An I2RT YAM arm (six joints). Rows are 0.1 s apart.
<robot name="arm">
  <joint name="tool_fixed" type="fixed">
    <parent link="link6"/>
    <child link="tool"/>
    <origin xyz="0 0 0" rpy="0 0 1.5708"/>
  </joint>
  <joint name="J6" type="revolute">
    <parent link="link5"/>
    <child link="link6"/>
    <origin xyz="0.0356 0 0.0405" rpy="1.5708 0 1.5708"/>
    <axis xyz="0 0 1"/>
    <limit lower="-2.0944" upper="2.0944"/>
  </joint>
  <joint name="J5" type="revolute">
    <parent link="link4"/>
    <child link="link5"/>
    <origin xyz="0.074 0.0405 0.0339" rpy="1.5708 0 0"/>
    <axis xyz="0 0 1"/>
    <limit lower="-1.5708" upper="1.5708"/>
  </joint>
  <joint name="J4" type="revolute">
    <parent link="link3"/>
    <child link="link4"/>
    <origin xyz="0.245 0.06 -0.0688"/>
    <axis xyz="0 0 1"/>
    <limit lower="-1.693" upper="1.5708"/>
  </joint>
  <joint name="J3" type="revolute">
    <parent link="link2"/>
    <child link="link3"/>
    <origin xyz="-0.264 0 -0.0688" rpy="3.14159 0 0"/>
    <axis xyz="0 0 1"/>
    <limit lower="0" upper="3.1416"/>
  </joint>
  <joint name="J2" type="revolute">
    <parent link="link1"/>
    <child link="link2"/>
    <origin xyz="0.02 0.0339 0.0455" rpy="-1.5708 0 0"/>
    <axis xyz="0 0 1"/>
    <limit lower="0" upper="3.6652"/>
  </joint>
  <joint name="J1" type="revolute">
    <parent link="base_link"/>
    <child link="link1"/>
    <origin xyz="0 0 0.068"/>
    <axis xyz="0 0 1"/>
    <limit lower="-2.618" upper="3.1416"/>
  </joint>
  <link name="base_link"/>
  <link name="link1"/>
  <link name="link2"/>
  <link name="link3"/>
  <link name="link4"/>
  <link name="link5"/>
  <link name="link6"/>
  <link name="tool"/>
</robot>
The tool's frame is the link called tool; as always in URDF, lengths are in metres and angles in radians.
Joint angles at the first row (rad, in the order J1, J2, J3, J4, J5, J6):
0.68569 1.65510 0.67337 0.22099 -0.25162 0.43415
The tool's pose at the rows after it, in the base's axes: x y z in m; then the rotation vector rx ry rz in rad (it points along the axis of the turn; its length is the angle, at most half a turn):
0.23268 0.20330 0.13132 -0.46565 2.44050 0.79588
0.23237 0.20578 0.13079 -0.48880 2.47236 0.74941
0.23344 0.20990 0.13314 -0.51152 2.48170 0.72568
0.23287 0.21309 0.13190 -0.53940 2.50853 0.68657
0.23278 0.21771 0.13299 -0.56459 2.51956 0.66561
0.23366 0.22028 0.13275 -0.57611 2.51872 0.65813
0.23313 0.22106 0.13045 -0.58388 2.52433 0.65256
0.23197 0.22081 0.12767 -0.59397 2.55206 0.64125
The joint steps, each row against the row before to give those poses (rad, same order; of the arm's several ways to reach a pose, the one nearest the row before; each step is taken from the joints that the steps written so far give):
0.00459 0.00772 0.01997 -0.03987 0.00768 -0.01991
0.00919 0.00765 0.02292 -0.05664 0.02145 -0.01842
0.00922 0.00616 0.02606 -0.03692 0.01231 -0.01383
0.01071 0.01224 0.02152 -0.04601 0.01686 -0.01683
0.01227 0.00925 0.02303 -0.03227 0.01075 -0.01078
0.00463 0.00919 0.01076 -0.00467 0.00462 -0.00614
0.00308 0.00764 0.00004 0.00000 0.00154 -0.00310
0.00153 0.00768 0.00460 -0.02584 -0.00307 -0.00303

